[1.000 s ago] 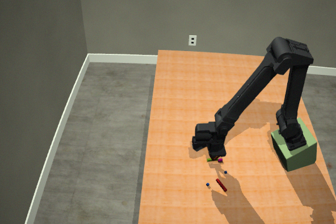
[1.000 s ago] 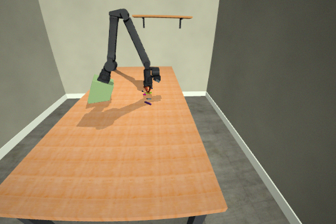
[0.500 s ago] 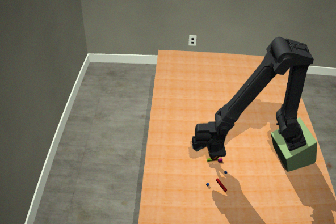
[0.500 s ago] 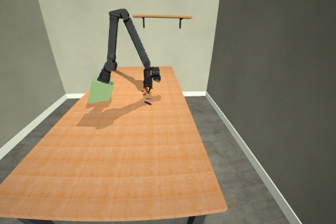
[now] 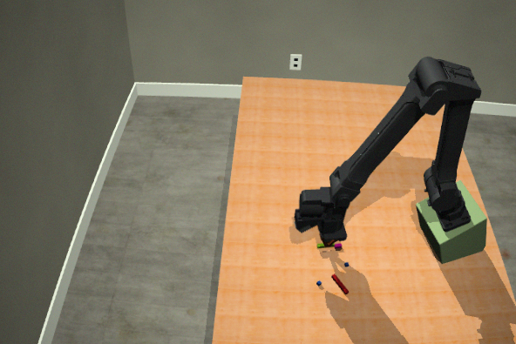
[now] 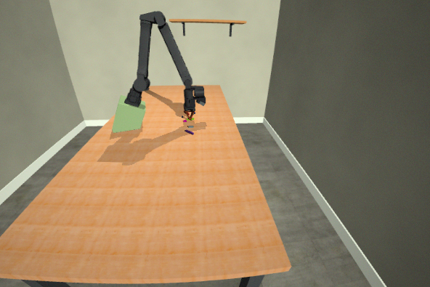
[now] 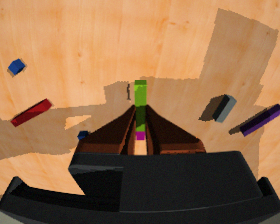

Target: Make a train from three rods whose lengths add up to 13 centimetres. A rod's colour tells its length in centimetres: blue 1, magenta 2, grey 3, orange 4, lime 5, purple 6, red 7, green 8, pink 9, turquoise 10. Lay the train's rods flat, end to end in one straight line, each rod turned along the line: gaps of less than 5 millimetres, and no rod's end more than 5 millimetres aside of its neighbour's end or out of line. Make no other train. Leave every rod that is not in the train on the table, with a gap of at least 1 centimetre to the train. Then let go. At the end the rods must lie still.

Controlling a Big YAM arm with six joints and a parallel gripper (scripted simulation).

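Now: the magenta rod 40 mm behind my hand and 20 mm below it. The rest, counted from my hand: lime rod 10 mm below; red rod 10 mm behind, 130 mm to the left, 20 mm below; grey rod 90 mm to the right, 20 mm below.
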